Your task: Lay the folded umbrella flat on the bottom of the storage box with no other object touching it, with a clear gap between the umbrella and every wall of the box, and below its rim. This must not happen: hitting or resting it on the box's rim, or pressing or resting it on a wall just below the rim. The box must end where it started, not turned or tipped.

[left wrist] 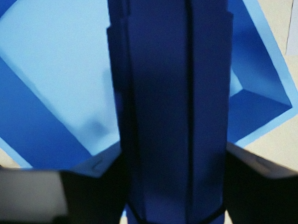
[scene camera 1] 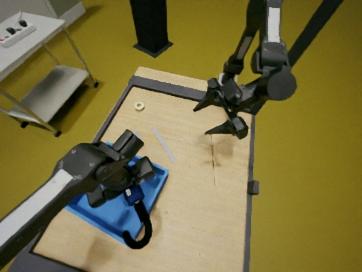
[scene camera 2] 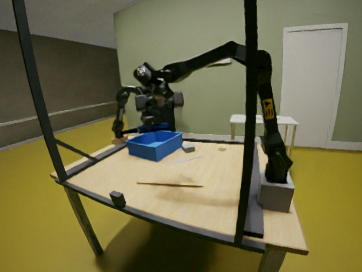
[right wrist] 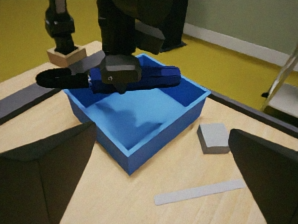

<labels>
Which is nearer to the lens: the blue storage box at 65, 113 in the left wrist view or the folded umbrella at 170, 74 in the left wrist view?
The folded umbrella.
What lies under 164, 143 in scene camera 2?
A blue storage box.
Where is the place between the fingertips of my right gripper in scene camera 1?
198, 121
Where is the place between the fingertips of my left gripper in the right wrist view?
121, 87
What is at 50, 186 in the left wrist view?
My left gripper.
</labels>
